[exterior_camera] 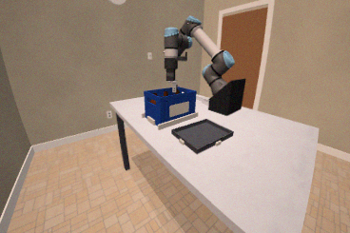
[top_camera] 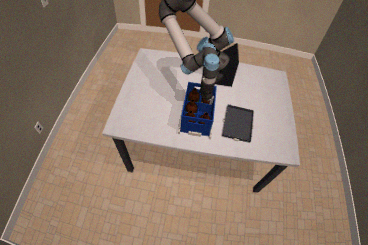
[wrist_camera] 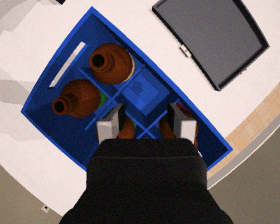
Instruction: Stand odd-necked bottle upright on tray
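My hand is 40 mm to the left of the blue crate and 120 mm above it. The rest, counted from my hand: dark tray 10 mm ahead, 230 mm to the left, 190 mm below; then bottle 80 mm ahead, 90 mm to the right, 110 mm below.
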